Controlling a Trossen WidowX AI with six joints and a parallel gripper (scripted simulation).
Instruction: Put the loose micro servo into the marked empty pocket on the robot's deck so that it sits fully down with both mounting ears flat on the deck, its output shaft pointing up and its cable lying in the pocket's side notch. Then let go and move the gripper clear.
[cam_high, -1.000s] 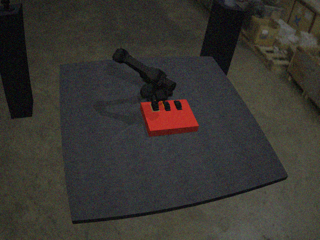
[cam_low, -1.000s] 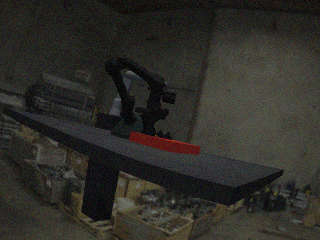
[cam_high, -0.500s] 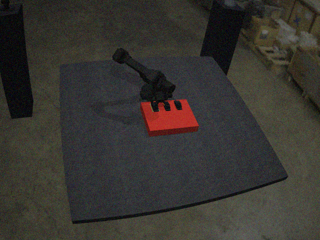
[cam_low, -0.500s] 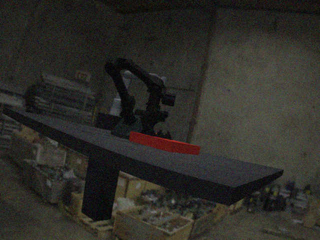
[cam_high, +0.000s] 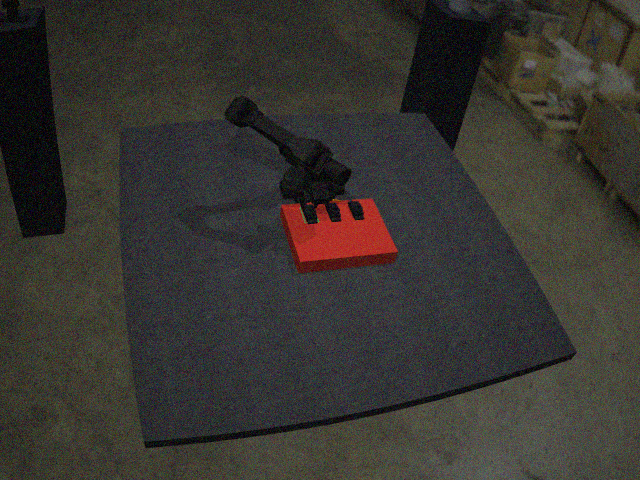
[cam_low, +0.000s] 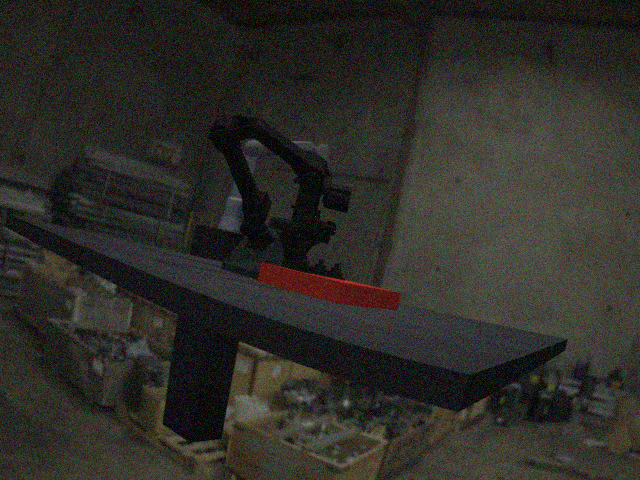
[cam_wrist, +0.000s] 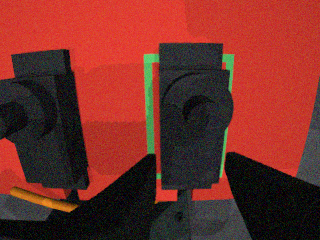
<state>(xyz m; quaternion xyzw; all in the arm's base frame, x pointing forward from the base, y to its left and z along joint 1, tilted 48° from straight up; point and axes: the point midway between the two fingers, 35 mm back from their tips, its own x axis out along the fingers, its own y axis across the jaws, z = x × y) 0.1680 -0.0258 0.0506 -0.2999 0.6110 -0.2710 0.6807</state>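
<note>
Right now my gripper tip is 13 cm short of the red deck, 7 cm to the right of it and 4 cm above it.
</note>
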